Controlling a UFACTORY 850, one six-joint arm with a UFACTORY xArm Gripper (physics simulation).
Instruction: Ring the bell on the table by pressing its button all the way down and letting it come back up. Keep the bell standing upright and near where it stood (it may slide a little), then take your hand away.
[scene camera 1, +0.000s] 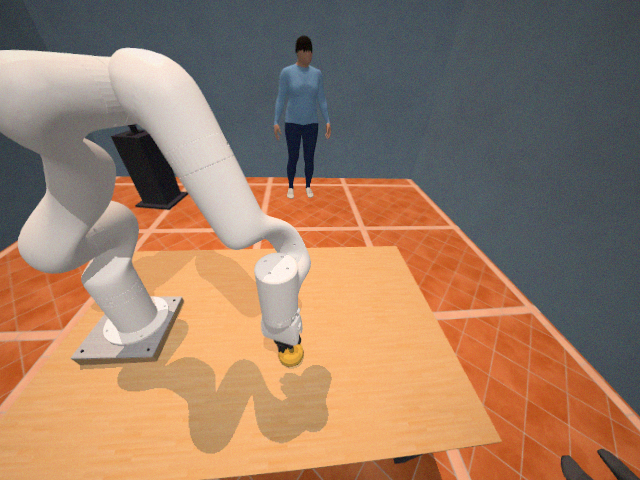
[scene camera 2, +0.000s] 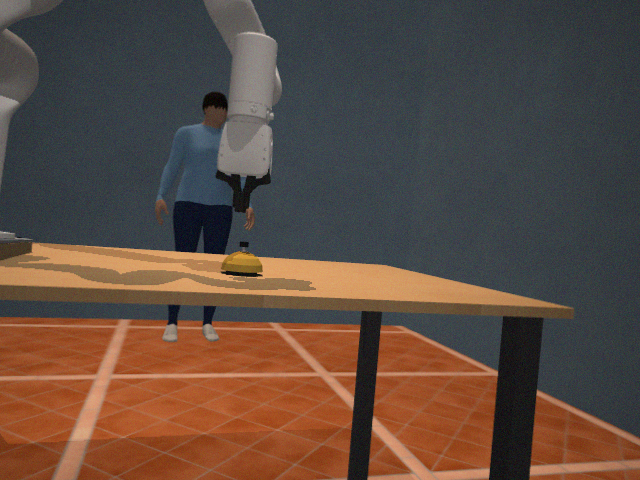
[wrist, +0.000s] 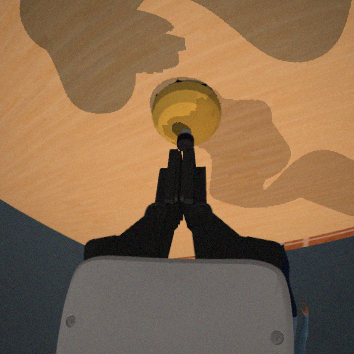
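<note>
The yellow bell (scene camera 1: 291, 356) (scene camera 2: 241, 263) (wrist: 187, 107) stands upright on the wooden table (scene camera 1: 382, 392) (scene camera 2: 413, 289) (wrist: 65, 175). Its black button (scene camera 2: 244, 244) (wrist: 185, 140) stands up on a short metal stem above the dome. My gripper (scene camera 2: 240, 210) (wrist: 183, 161) is shut and empty. Its fingertips are above the button, with a visible gap between them and the button in scene camera 2. In scene camera 1 the gripper's body covers the fingertips and part of the bell.
The arm's base plate (scene camera 1: 116, 352) is bolted at the table's left side. A person in a blue top (scene camera 1: 302, 95) (scene camera 2: 199, 160) stands beyond the table. A black stand (scene camera 1: 149, 167) is on the floor behind the arm. Dark shoe tips (scene camera 1: 573, 469) show at the lower right of scene camera 1.
</note>
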